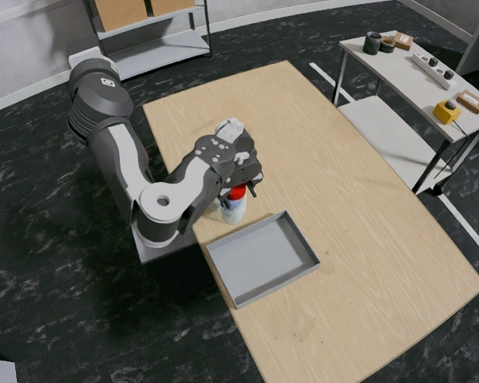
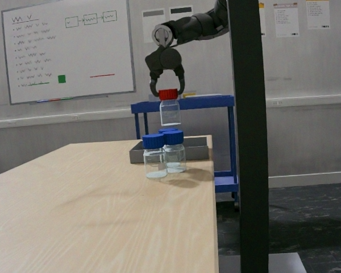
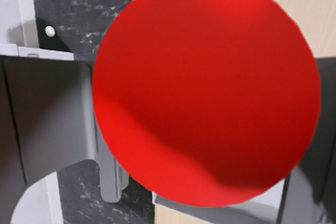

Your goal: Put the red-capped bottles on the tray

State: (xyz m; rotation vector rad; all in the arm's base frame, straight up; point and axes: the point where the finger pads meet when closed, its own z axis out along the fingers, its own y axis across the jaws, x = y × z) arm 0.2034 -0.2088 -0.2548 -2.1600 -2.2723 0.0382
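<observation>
My gripper is now 20 mm short of the grey tray, 100 mm to the left of it and 190 mm above it. Also, from my hand: red-capped bottle 20 mm to the left, 50 mm below.
</observation>
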